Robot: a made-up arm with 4 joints. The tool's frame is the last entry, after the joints.
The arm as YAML. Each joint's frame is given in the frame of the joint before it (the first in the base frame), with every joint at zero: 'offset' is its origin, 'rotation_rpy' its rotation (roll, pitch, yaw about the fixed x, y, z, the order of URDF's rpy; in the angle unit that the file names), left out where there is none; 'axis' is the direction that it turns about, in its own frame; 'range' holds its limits. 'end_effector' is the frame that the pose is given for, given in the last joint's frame.
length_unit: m
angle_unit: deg
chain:
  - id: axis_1
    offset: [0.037, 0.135, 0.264]
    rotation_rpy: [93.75, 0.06, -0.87]
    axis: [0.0, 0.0, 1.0]
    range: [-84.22, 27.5]
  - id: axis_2
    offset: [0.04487, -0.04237, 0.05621]
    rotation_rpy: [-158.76, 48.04, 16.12]
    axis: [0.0, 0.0, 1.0]
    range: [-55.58, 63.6]
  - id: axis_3
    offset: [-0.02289, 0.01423, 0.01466]
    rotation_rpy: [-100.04, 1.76, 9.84]
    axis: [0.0, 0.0, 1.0]
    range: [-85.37, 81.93]
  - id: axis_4
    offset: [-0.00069, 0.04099, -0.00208]
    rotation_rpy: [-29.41, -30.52, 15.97]
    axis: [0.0, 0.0, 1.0]
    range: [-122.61, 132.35]
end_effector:
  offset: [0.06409, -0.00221, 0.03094]
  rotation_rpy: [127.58, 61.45, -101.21]
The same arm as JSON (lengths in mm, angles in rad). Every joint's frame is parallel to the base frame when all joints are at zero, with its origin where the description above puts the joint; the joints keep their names.
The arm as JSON. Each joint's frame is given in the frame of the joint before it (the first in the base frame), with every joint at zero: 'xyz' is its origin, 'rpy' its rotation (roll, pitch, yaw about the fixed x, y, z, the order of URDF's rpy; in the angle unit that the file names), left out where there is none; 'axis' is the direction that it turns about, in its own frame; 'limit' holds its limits. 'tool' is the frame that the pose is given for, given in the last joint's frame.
{"units": {"length": "mm", "angle": "rad"}, "joints": [{"name": "axis_1", "type": "revolute", "origin": {"xyz": [37.0, 135.0, 264.0]}, "axis": [-0.015201, -0.997743, -0.065403], "limit": {"lower": -1.4699, "upper": 0.48}}, {"name": "axis_2", "type": "revolute", "origin": {"xyz": [44.0, -54.0, -46.0]}, "axis": [-0.756898, 0.623198, 0.196799], "limit": {"lower": -0.9701, "upper": 1.11}}, {"name": "axis_3", "type": "revolute", "origin": {"xyz": [-26.0, -3.0, -16.0]}, "axis": [0.022, 0.062201, -0.997821], "limit": {"lower": -1.49, "upper": 1.4299}}, {"name": "axis_4", "type": "revolute", "origin": {"xyz": [30.0, -28.0, 1.0]}, "axis": [-0.096798, -0.603086, -0.791781], "limit": {"lower": -2.1399, "upper": 2.3099}}], "tool": {"origin": {"xyz": [43.0, 14.0, -55.0], "rpy": [-0.225, -0.5839, 1.9329]}}}
